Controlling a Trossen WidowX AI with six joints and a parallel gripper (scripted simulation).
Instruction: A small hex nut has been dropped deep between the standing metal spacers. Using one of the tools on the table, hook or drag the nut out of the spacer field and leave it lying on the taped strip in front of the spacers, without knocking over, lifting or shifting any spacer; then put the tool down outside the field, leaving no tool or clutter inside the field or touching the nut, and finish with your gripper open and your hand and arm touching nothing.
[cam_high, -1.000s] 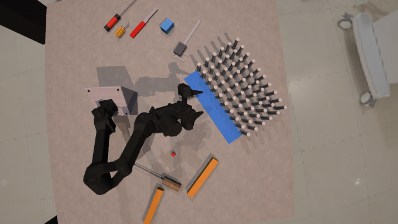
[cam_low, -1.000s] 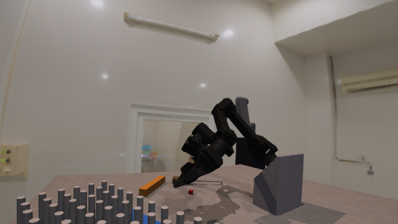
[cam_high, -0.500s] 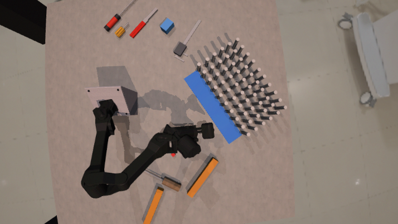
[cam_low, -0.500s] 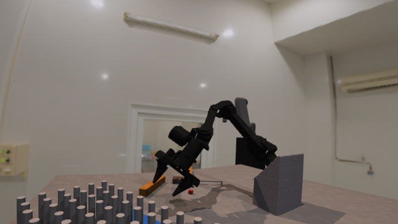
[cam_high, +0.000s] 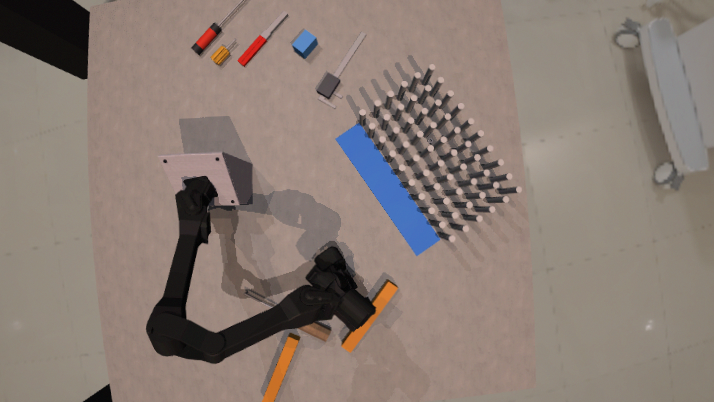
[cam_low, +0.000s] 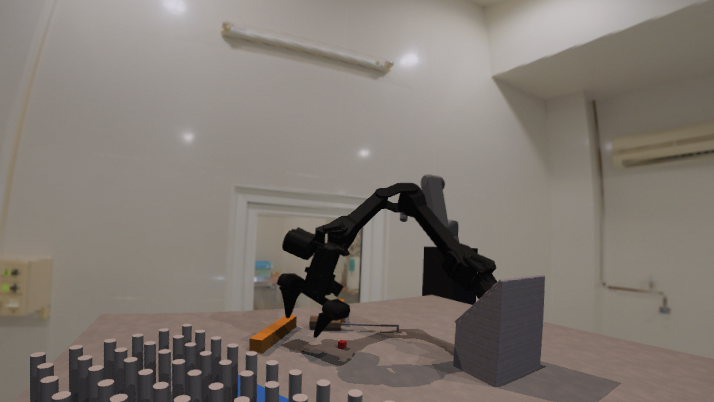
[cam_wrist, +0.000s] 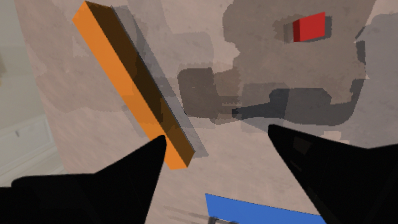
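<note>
Right now the hook tool is 220 mm behind my gripper tip, 50 mm to the right of it and 40 mm below it. The rest, counted from my gripper tip: blue taped strip 230 mm to the left, 130 mm ahead, 60 mm below; then hex nut 350 mm to the left, 260 mm ahead, 50 mm below; then red cube 100 mm behind, 50 mm below, 30 mm to the left.
</note>
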